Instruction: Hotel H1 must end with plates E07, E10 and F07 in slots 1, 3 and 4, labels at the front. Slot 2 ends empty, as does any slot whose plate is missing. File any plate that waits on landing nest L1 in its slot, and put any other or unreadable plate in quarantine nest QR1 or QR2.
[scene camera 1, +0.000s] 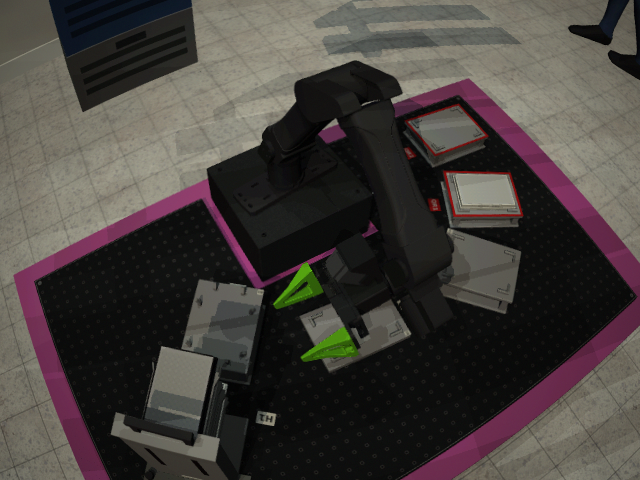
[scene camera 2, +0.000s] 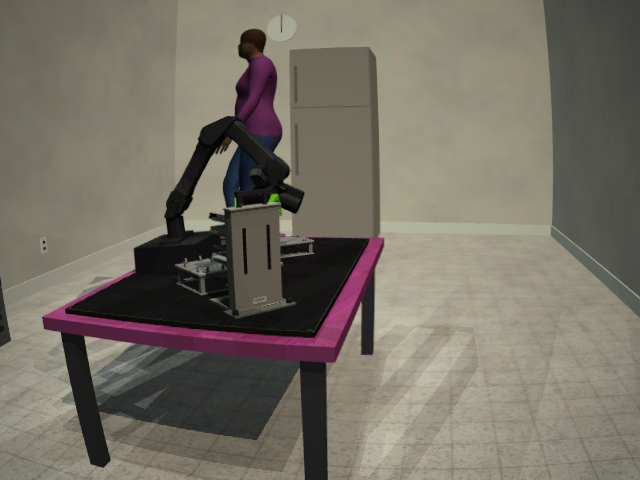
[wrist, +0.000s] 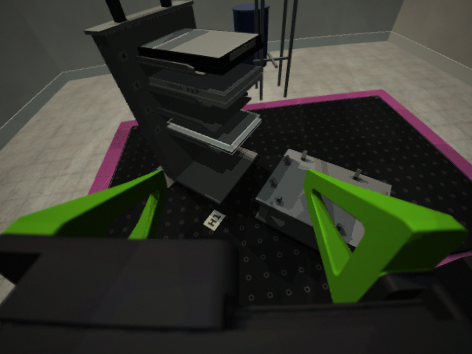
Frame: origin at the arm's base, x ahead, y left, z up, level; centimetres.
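Seen in the pictures: gripper, fingertip midpoint: (scene camera 1: 287, 332) (wrist: 235, 177); arm's base, link origin: (scene camera 1: 285, 180) (scene camera 2: 177, 238).
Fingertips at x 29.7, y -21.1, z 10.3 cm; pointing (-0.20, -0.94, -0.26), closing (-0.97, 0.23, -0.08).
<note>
Pixels of each thing's top centre, then the offset from my fingertips to it.
- greyish clear plate, top centre: (wrist: 203, 71) dy -18.4, dx -0.1, dz +0.0 cm
- pale plate, top centre: (scene camera 1: 485, 189) dy +55.0, dx -6.6, dz -14.1 cm
- red-rimmed nest QR1, top centre: (scene camera 1: 484, 191) dy +55.0, dx -6.6, dz -15.0 cm
- Nest QR2, top centre: (scene camera 1: 448, 126) dy +62.5, dx -24.7, dz -15.0 cm
- landing nest, top centre: (scene camera 1: 481, 262) (scene camera 2: 285, 238) dy +40.6, dx +5.3, dz -14.0 cm
- H1 tag, top centre: (scene camera 1: 265, 418) (wrist: 214, 219) dy -7.9, dx +3.4, dz -19.5 cm
Hotel H1 (scene camera 1: 178, 465) (scene camera 2: 256, 248) (wrist: 116, 65) stands upright. The wrist view shows a light-topped, black-sided plate (scene camera 1: 180, 379) (wrist: 212, 42) in its top slot 4, a greyish clear plate (wrist: 215, 92) in slot 3, a dark bare shelf at slot 2, and a clear plate (wrist: 232, 148) in slot 1. Their labels are not readable. A pale plate (scene camera 1: 484, 190) lies on red-rimmed nest QR1 (scene camera 1: 488, 217). Nest QR2 (scene camera 1: 447, 129) and the landing nest (scene camera 1: 488, 266) hold no plate. My gripper (scene camera 1: 290, 332) (wrist: 235, 177) is open and empty, raised and facing the hotel from a distance.
A pegged stand (scene camera 1: 222, 325) (wrist: 295, 187) (scene camera 2: 199, 267) is beside the hotel. Another nest (scene camera 1: 316, 325) lies beneath the gripper, partly hidden. The H1 tag (scene camera 1: 265, 417) (wrist: 214, 220) lies on the mat before the hotel. The black base (scene camera 1: 289, 227) is behind the gripper. A person (scene camera 2: 258, 98) stands beyond the table.
</note>
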